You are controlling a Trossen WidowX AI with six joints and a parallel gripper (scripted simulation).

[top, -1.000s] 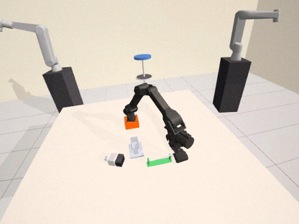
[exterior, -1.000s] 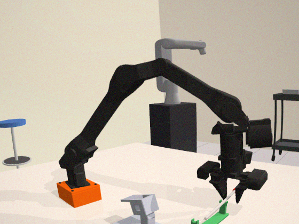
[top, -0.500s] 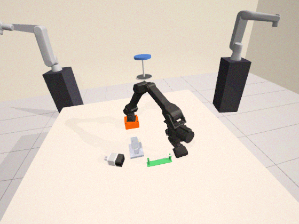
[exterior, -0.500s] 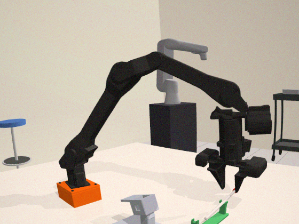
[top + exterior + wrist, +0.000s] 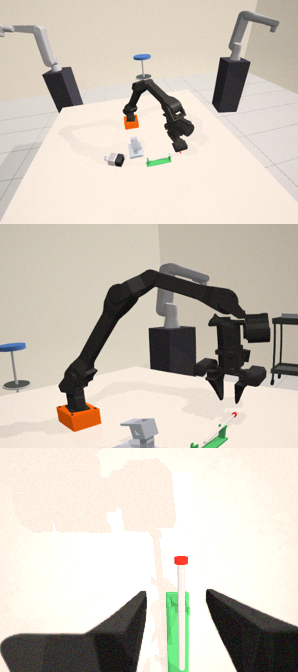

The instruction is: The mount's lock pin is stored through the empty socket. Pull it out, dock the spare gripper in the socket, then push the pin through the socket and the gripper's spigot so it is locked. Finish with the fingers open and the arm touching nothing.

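My gripper tip is 30 mm short of the green cradle, 100 mm to the left of it and 70 mm above it. Round my gripper tip: spare gripper 20 mm ahead, 350 mm to the right, 70 mm below; grey mount 50 mm behind, 230 mm to the right, 40 mm below.
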